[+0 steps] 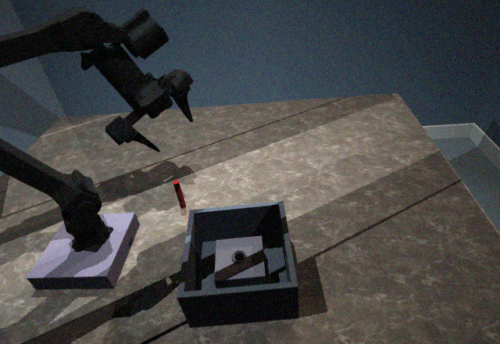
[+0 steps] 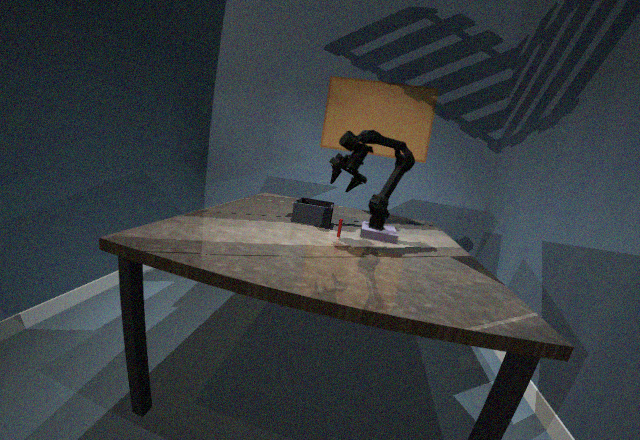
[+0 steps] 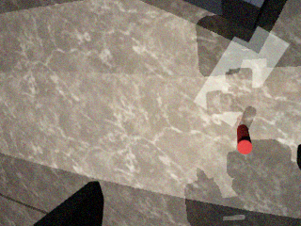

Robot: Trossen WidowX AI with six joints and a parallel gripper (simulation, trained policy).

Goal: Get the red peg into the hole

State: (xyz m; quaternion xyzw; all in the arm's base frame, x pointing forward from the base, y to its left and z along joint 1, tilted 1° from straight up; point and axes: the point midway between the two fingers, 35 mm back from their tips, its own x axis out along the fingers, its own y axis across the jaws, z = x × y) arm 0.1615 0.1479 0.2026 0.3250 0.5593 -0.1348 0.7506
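Right now my gripper tip is 170 mm above the red peg and 30 mm past it. The rest, counted from my gripper tip: dark blue box: 190 mm below, 160 mm to the right, 160 mm ahead; then plate: 170 mm below, 160 mm to the right, 160 mm ahead.
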